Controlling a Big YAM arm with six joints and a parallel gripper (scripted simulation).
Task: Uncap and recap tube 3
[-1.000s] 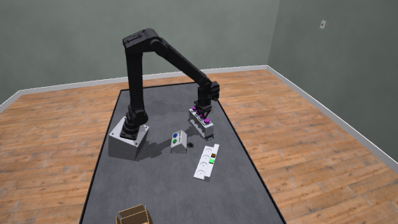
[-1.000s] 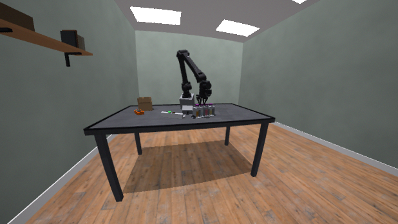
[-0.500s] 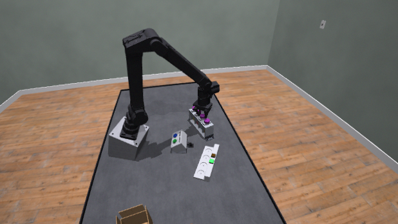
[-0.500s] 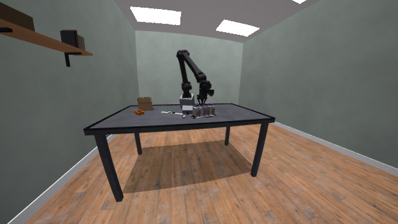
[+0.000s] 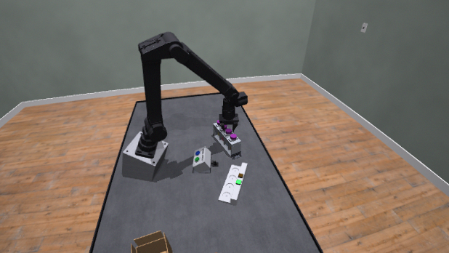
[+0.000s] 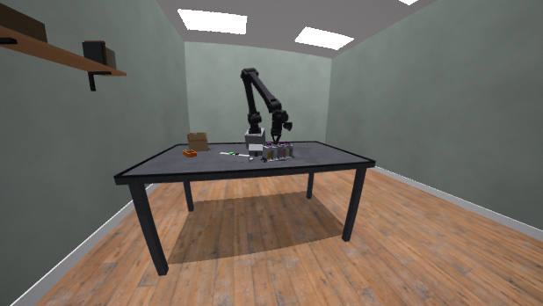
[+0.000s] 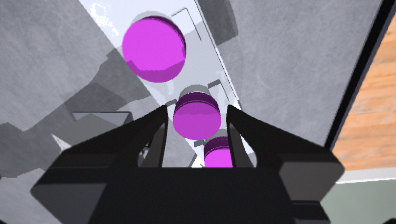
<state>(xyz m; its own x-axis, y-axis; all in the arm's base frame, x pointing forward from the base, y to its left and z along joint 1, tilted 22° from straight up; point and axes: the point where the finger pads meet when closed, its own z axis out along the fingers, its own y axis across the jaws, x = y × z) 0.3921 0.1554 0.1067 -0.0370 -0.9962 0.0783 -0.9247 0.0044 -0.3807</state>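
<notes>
My gripper is now right at the cap. The rest, counted from my hand: blue key: 17 cm behind, 11 cm to the right, 5 cm below; then key housing: 16 cm behind, 13 cm to the right, 7 cm below; then green key: 17 cm behind, 15 cm to the right, 5 cm below.
</notes>
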